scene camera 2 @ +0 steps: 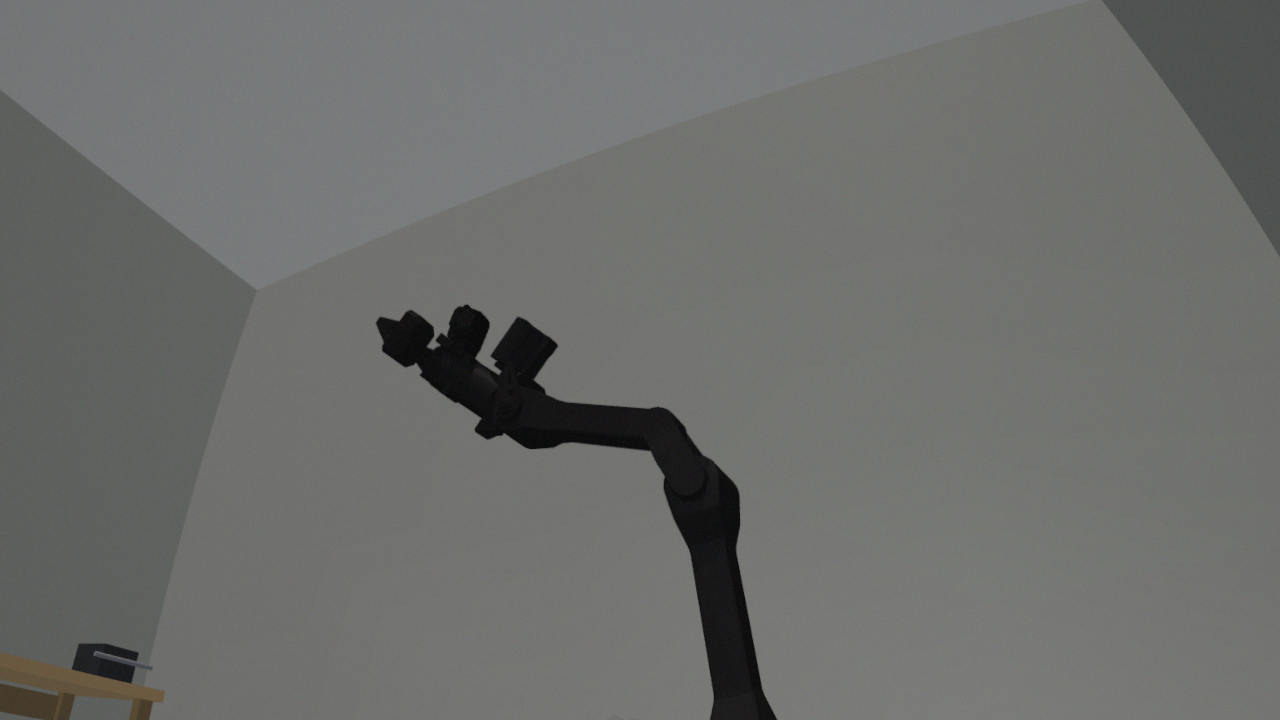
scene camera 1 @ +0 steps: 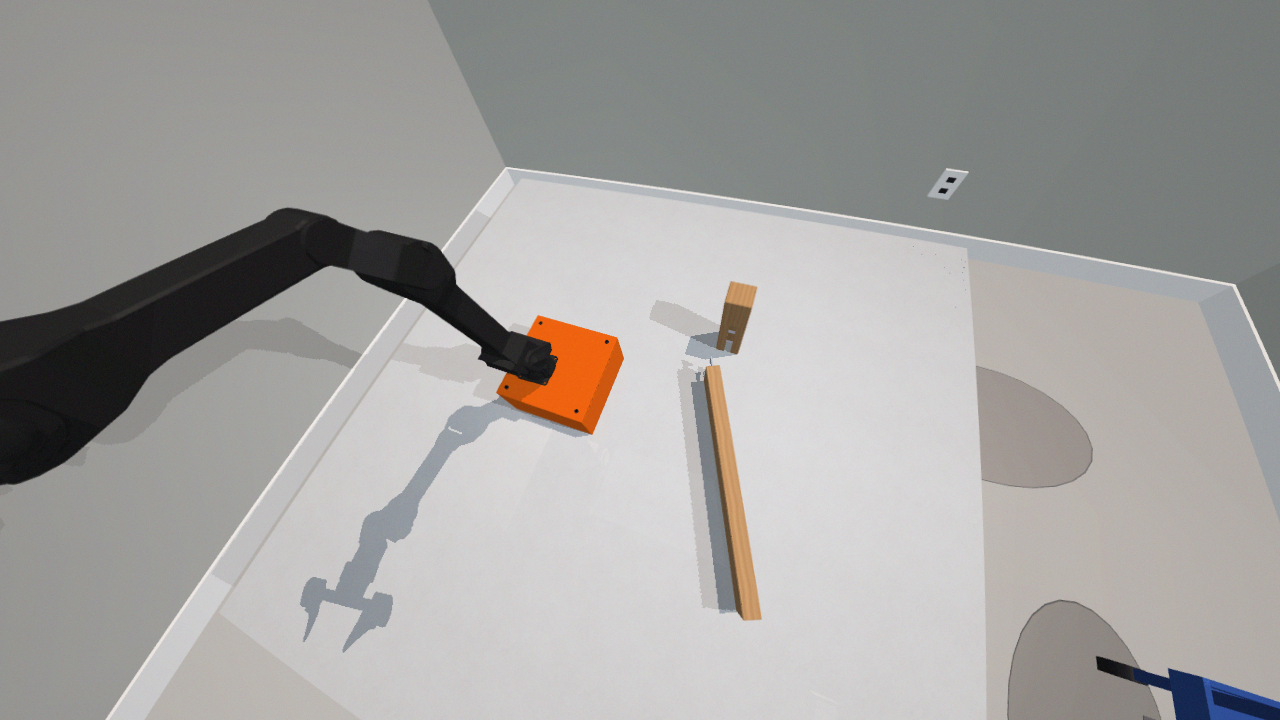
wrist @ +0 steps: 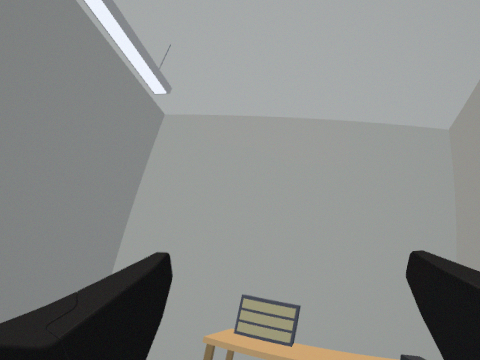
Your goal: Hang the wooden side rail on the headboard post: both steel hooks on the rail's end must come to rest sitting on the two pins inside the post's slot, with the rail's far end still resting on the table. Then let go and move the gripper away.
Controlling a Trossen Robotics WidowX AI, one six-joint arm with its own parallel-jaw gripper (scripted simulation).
Labels:
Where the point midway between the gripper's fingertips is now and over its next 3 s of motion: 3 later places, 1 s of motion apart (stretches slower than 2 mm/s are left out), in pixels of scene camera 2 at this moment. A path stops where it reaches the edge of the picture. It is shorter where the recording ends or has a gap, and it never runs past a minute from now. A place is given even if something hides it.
My gripper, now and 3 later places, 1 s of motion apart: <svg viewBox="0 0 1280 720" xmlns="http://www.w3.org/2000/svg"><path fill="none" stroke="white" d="M394 332L275 317L234 322L680 602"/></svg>

